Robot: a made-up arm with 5 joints. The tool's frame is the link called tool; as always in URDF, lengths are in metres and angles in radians. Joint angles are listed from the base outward. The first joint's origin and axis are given. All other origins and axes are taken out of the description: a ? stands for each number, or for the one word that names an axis. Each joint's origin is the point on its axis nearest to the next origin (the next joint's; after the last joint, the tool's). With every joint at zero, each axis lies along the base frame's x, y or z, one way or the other. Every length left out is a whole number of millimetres.
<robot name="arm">
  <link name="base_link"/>
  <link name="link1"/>
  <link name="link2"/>
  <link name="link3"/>
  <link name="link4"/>
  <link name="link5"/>
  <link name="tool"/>
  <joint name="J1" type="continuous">
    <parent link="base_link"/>
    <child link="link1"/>
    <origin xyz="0.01 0 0.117" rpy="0 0 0"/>
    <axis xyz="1 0 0"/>
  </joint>
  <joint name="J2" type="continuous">
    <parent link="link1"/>
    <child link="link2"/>
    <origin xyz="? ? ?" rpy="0 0 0"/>
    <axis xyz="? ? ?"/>
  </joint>
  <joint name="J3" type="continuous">
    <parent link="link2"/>
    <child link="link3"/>
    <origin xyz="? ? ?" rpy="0 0 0"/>
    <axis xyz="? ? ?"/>
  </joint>
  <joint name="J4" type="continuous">
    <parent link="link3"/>
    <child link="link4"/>
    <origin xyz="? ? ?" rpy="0 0 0"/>
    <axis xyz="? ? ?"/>
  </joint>
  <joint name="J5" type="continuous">
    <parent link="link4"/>
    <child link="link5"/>
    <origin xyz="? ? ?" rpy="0 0 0"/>
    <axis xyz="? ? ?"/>
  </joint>
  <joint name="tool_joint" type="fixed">
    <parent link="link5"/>
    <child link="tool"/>
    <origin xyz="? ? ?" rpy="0 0 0"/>
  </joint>
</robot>
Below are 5 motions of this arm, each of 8 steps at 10 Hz.
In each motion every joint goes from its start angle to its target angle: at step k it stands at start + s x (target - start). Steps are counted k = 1, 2, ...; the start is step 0. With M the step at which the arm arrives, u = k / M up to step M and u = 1 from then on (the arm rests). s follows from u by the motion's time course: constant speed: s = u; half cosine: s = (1 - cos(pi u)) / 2; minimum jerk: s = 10 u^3 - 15 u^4 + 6 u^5.
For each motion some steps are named. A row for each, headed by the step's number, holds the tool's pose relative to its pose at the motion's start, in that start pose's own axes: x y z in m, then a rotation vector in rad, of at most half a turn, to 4 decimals.
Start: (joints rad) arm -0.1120 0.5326 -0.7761 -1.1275 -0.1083
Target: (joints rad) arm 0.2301 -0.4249 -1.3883 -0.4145 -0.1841
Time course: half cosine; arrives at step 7
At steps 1, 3, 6, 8:
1: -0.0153 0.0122 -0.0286 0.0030 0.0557 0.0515
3: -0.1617 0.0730 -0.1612 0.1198 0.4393 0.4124
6: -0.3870 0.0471 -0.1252 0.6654 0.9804 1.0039
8: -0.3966 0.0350 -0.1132 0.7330 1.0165 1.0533

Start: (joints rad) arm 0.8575 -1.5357 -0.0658 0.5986 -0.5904
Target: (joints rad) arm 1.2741 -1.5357 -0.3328 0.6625 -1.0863
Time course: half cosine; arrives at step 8
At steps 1, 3, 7, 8:
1: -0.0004 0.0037 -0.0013 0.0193 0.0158 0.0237
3: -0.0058 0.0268 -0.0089 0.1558 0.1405 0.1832
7: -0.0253 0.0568 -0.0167 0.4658 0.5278 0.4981
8: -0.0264 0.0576 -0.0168 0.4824 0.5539 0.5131

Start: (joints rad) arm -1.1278 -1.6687 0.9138 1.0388 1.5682
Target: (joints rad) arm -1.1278 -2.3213 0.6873 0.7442 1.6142
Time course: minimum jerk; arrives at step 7
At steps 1, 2, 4, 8:
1: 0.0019 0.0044 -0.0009 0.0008 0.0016 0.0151
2: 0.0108 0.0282 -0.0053 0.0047 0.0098 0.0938
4: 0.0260 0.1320 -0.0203 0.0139 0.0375 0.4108
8: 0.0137 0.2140 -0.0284 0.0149 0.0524 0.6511

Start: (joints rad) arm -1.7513 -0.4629 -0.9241 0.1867 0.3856
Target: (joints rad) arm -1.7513 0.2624 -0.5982 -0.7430 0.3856
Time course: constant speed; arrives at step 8
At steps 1, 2, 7, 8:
1: 0.0439 -0.0305 -0.0104 -0.0779 0.0159 -0.1628
2: 0.0797 -0.0709 -0.0134 -0.1485 0.0201 -0.3297
7: 0.0852 -0.3302 0.0990 -0.3550 -0.1243 -1.1945
8: 0.0464 -0.3733 0.1407 -0.3592 -0.1843 -1.3668

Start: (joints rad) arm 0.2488 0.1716 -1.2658 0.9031 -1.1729
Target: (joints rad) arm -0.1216 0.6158 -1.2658 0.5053 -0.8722
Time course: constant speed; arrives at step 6
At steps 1, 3, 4, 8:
1: 0.0314 0.0027 0.0070 -0.0802 -0.0115 -0.1046
3: 0.0874 -0.0044 0.0197 -0.2586 -0.0101 -0.3009
4: 0.1112 -0.0131 0.0256 -0.3558 0.0021 -0.3909
8: 0.1501 -0.0372 0.0374 -0.5640 0.0471 -0.5506

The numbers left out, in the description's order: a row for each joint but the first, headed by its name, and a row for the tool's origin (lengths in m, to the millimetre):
J2: xyz 0 -0.433 -0.1, axis 0 -1 0
J3: xyz 0.11 0 0.162, axis 0 0 -1
J4: xyz 0.021 -0.062 0, axis 0 0 1
J5: xyz 0.254 0.274 0, axis -1 0 0
tool: xyz 0 0.081 0.02

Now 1 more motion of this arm.
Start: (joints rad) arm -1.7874 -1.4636 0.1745 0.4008 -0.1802
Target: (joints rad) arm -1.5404 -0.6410 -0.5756 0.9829 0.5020
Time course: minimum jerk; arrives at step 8
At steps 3, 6, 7, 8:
3: -0.1678 0.0947 -0.0043 -0.2611 -0.1776 0.4497
6: -0.4714 -0.0235 -0.1960 -0.9973 -0.8171 1.2991
7: -0.4835 -0.0673 -0.2301 -1.1105 -0.9286 1.3973
8: -0.4847 -0.0757 -0.2362 -1.1314 -0.9495 1.4147

